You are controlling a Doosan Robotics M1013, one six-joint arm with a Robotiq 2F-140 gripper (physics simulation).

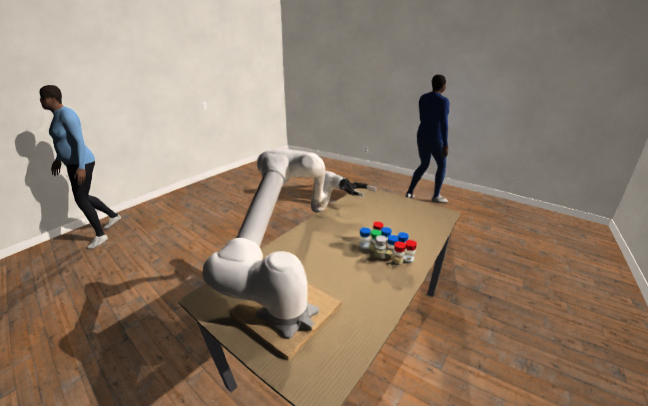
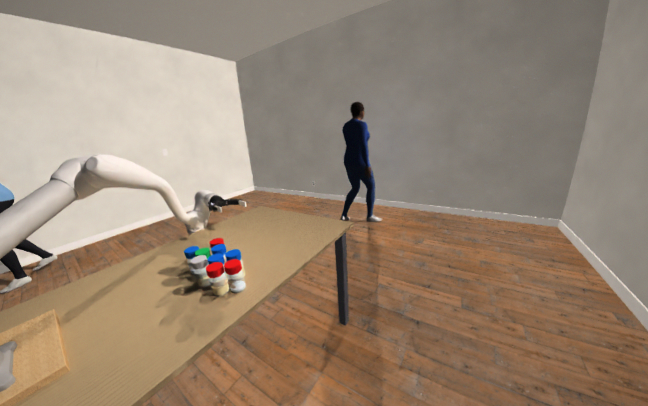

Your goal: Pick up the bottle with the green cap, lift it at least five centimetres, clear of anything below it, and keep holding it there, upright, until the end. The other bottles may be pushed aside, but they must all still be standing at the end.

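Places are measured from the arm's base along level axes (x left, y back, z up), in centimetres.
Where they show: gripper, fingertip midpoint: [image 1: 369, 192] [image 2: 234, 207]; arm's base, origin of the base link: [image 1: 287, 313].
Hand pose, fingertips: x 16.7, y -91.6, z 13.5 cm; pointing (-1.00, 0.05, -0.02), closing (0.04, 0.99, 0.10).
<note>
Each offset is from my fingertips to the centre of the thing. Level surfaces: height alone.
The bottle with the green cap {dx -21.3, dy +30.4, dz -10.8 cm} [image 1: 376, 234] [image 2: 202, 252] stands upright inside a tight cluster of bottles; its body is mostly hidden by its neighbours. Around it stand a grey-capped bottle {dx -26.0, dy +34.1, dz -10.8 cm} [image 1: 381, 242] [image 2: 199, 263], several blue-capped bottles, one of them {dx -15.7, dy +31.9, dz -10.8 cm} [image 1: 365, 237] [image 2: 191, 252] at the left edge of the cluster, a red-capped bottle {dx -18.3, dy +22.4, dz -10.8 cm} [image 1: 378, 226] [image 2: 217, 242] at the back and two red-capped bottles at the front right. My gripper [image 1: 366, 191] [image 2: 231, 206] is open and empty. It is raised near the far end of the table, beyond the cluster and apart from it, with its fingers pointing roughly sideways.
The table {dz -16.0 cm} [image 1: 370, 295] [image 2: 125, 350] carries the arm's base on a wooden board [image 1: 327, 303] [image 2: 56, 345]. A person in dark blue [image 1: 432, 120] [image 2: 356, 145] stands beyond the far table end. A person in a light blue top [image 1: 70, 135] is at the left.
</note>
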